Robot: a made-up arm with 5 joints. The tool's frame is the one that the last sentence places.
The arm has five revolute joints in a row. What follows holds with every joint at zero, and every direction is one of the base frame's.
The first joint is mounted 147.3 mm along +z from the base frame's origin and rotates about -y.
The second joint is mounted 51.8 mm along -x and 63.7 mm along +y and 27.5 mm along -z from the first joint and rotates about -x.
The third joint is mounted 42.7 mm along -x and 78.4 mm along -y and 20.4 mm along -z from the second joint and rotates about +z.
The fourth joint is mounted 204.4 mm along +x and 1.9 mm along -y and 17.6 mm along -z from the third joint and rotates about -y.
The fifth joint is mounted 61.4 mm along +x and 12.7 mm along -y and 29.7 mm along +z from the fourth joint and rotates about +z.
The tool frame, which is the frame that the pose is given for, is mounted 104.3 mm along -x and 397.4 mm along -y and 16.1 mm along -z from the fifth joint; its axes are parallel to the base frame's.
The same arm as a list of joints. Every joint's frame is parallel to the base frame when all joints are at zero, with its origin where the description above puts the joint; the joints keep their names.
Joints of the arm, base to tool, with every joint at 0 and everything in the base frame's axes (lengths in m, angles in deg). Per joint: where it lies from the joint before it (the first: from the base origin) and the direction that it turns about. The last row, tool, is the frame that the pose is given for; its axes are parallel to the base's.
joint 1: xyz 0 0 0.1473 axis 0 -1 0
joint 2: xyz -0.0518 0.0637 -0.0275 axis -1 0 0
joint 3: xyz -0.0427 -0.0784 -0.0204 axis 0 0 1
joint 4: xyz 0.2044 -0.0019 -0.0176 axis 0 -1 0
joint 5: xyz 0.0614 -0.0127 0.0297 axis 0 0 1
tool: xyz -0.1043 -0.3974 -0.0161

